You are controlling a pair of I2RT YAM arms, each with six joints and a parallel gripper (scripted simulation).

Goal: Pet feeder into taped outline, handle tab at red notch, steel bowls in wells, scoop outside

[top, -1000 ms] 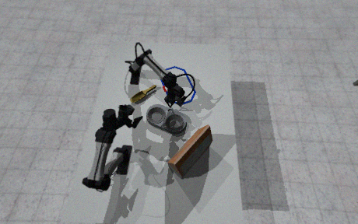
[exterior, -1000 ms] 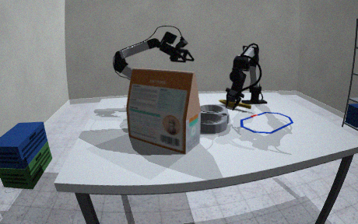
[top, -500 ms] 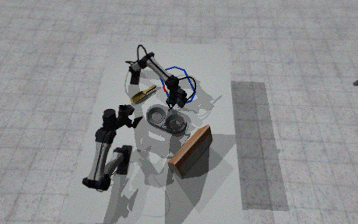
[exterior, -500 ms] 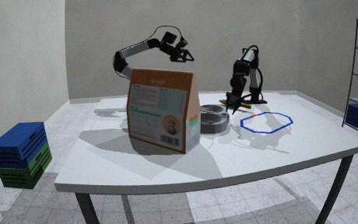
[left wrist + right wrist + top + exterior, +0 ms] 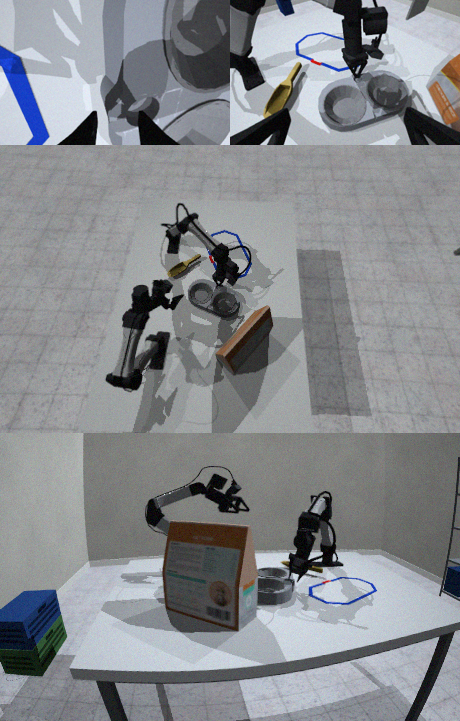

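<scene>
My left hand is 8 cm to the left of the grey pet feeder, 4 cm above it and 3 cm past it. Round my left hand: yellow scoop: 24 cm behind, 13 cm to the left, 3 cm below; blue taped outline: 24 cm to the left, 5 cm below, 4 cm ahead; food bag: 36 cm to the right, 14 cm ahead, 10 cm above.
</scene>
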